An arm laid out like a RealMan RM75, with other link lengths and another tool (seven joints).
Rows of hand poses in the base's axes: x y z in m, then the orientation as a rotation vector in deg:
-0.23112, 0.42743, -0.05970, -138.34, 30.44, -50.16
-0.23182, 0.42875, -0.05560, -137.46, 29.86, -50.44
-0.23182, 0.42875, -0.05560, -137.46, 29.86, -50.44
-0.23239, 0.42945, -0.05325, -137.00, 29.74, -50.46
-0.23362, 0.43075, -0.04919, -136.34, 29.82, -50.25
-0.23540, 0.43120, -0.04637, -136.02, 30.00, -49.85
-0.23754, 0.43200, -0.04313, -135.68, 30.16, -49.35
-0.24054, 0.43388, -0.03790, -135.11, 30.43, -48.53
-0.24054, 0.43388, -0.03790, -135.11, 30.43, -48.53
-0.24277, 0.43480, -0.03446, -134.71, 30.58, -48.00
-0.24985, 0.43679, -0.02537, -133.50, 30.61, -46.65
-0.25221, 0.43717, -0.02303, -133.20, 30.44, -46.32
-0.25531, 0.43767, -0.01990, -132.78, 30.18, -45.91
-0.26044, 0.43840, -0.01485, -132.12, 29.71, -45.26
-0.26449, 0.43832, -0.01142, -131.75, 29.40, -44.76
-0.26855, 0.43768, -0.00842, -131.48, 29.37, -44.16
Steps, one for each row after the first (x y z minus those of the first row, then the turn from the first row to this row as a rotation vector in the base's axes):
-0.00070, 0.00132, 0.00410, 0.61, -0.64, 0.43
-0.00070, 0.00132, 0.00410, 0.61, -0.64, 0.43
-0.00127, 0.00202, 0.00645, 0.99, -0.86, 0.55
-0.00250, 0.00332, 0.01051, 1.66, -0.97, 0.62
-0.00428, 0.00377, 0.01333, 2.12, -0.82, 0.64
-0.00642, 0.00457, 0.01657, 2.63, -0.61, 0.70
-0.00942, 0.00645, 0.02180, 3.47, -0.27, 0.80
-0.00942, 0.00645, 0.02180, 3.47, -0.27, 0.80
-0.01165, 0.00737, 0.02524, 4.05, -0.07, 0.88
-0.01873, 0.00936, 0.03433, 5.64, 0.30, 1.35
-0.02109, 0.00974, 0.03667, 6.02, 0.35, 1.60
-0.02419, 0.01024, 0.03980, 6.52, 0.38, 1.94
-0.02932, 0.01097, 0.04485, 7.31, 0.43, 2.54
-0.03337, 0.01089, 0.04828, 7.80, 0.53, 2.94
-0.03743, 0.01025, 0.05128, 8.27, 0.80, 3.16

